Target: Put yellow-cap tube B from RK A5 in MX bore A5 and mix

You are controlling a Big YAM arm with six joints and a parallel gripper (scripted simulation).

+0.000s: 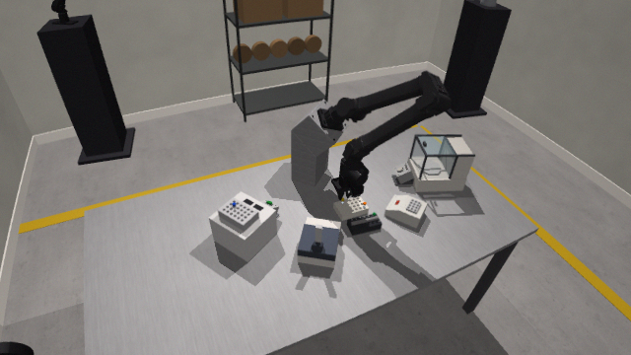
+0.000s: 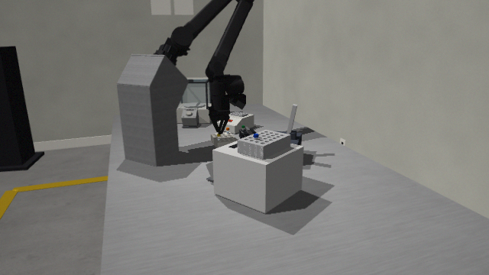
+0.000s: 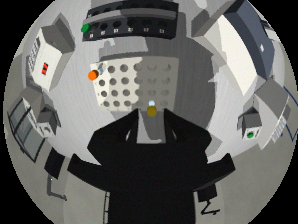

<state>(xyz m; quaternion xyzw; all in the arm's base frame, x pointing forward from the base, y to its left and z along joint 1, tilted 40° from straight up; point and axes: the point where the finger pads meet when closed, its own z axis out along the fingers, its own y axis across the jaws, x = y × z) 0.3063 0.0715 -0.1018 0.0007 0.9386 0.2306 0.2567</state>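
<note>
Right now my hand is 50 mm above the tube rack RK, 30 mm to the right of it and 20 mm short of it. From my hand the other things lie so: black magnet block 130 mm ahead, 50 mm to the left, 40 mm below; then dry block 260 mm to the left, 110 mm ahead, 30 mm below; then green start key 310 mm to the right, 40 mm behind.
</note>
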